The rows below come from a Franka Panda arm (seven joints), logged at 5 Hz.
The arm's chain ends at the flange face. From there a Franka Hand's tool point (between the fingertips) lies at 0.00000 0.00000 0.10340 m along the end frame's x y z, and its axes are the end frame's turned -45 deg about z.
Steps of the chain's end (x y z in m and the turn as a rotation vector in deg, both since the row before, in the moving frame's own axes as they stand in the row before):
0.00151 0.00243 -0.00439 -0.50 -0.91 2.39
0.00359 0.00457 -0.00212 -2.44 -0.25 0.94
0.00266 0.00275 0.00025 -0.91 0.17 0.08
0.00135 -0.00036 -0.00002 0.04 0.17 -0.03
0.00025 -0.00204 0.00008 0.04 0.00 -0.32
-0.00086 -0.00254 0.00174 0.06 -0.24 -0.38
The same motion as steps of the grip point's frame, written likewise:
-0.00244 0.00223 -0.00441 0.29 -1.00 2.39
-0.00415 0.00854 -0.00221 -1.55 -1.90 0.94
-0.00101 0.00520 0.00024 -0.76 -0.52 0.08
0.00148 0.00087 -0.00002 -0.09 0.15 -0.03
0.00167 -0.00132 0.00008 0.03 0.03 -0.32
0.00096 -0.00279 0.00174 0.21 -0.13 -0.38

